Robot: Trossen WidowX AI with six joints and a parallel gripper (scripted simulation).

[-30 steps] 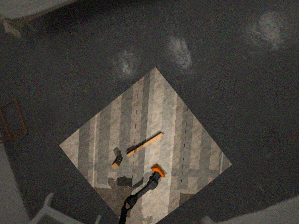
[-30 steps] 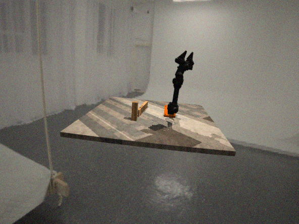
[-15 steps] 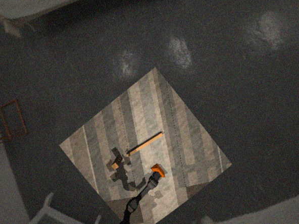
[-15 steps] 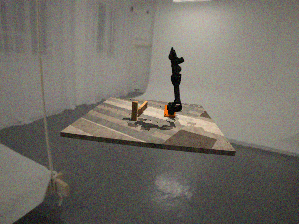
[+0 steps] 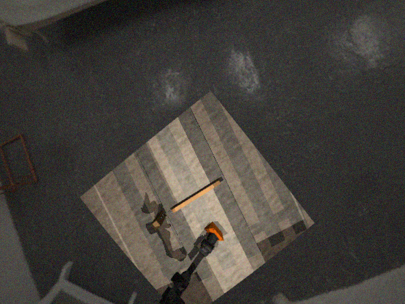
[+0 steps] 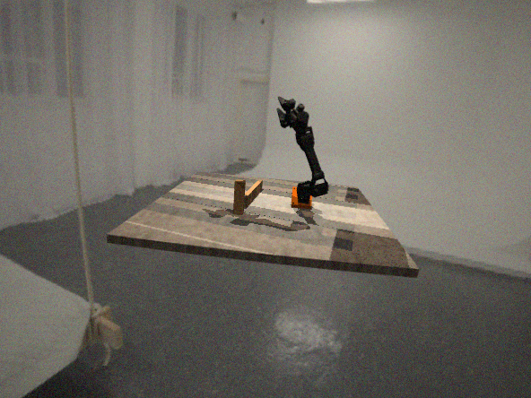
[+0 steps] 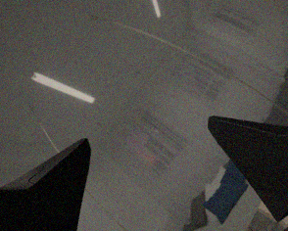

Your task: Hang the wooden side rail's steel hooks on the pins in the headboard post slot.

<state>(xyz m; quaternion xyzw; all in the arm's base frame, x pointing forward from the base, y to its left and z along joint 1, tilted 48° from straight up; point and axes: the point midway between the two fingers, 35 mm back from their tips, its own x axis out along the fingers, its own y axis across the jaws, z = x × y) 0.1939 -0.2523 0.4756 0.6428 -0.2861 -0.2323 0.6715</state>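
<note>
The headboard post is 160 mm ahead of my gripper tip, 60 mm to the left of it and 500 mm below it.
</note>
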